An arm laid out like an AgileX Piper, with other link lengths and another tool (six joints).
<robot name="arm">
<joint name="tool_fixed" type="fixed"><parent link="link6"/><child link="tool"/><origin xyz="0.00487 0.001 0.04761" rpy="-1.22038 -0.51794 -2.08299"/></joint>
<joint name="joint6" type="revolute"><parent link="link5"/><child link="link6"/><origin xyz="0.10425 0 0.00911"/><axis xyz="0.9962 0 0.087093"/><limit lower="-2.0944" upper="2.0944"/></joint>
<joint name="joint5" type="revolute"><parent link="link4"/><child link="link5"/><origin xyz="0 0 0"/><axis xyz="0 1 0"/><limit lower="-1.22" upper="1.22"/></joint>
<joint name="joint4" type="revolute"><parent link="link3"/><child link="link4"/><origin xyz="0.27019 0 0.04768"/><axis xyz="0.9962 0 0.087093"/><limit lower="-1.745" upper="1.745"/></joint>
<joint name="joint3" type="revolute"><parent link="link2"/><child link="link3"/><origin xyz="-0.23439 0 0.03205"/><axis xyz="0 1 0"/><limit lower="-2.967" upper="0"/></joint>
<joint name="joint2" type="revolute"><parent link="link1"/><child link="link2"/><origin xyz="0 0 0"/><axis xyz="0 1 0"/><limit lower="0" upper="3.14"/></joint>
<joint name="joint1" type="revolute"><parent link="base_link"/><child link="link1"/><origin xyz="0 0 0.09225"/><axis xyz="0 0 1"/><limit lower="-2.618" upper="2.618"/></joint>
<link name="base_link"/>
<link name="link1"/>
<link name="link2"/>
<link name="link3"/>
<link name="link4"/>
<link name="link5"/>
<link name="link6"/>
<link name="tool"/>
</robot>
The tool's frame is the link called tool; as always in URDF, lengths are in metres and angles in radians.
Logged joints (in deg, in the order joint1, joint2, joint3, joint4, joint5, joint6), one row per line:
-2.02, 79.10, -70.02, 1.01, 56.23, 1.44
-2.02, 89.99, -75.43, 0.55, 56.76, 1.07
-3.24, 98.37, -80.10, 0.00, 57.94, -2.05
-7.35, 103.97, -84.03, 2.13, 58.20, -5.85
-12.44, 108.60, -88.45, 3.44, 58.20, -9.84
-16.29, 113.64, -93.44, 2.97, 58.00, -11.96
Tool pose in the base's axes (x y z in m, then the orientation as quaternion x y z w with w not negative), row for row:
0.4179, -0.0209, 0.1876, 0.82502, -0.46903, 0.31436, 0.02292
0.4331, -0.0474, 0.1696, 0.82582, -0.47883, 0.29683, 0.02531
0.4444, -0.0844, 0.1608, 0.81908, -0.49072, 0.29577, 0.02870
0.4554, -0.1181, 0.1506, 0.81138, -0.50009, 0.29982, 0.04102
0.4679, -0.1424, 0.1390, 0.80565, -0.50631, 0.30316, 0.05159
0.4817, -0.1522, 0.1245, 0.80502, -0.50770, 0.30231, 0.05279
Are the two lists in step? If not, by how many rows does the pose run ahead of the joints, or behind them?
The pose runs 2 rows ahead of the joints: the pose in row i belongs to the joints in row i + 2.
